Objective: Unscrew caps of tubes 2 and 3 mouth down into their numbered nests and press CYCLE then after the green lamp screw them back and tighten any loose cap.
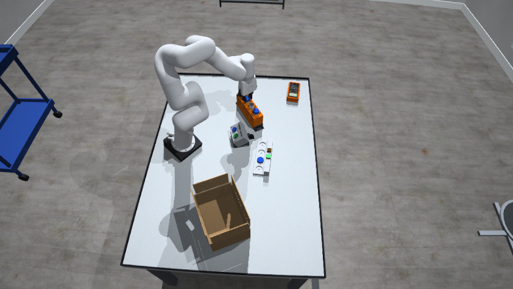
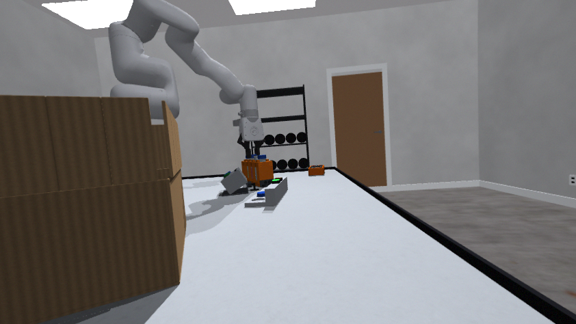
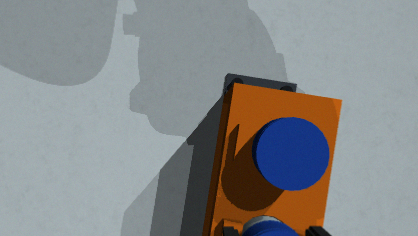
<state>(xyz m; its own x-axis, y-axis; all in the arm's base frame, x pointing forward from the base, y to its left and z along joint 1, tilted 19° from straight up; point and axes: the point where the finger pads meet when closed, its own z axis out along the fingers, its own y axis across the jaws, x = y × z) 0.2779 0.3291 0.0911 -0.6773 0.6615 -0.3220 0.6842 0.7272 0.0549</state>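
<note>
My hand is 1 cm above the blue cap. The rest, counted from my hand: green key 3 cm behind, 23 cm to the right, 6 cm below; blue key 5 cm behind, 19 cm to the right, 6 cm below; grey key housing 2 cm behind, 21 cm to the right, 8 cm below.
</note>
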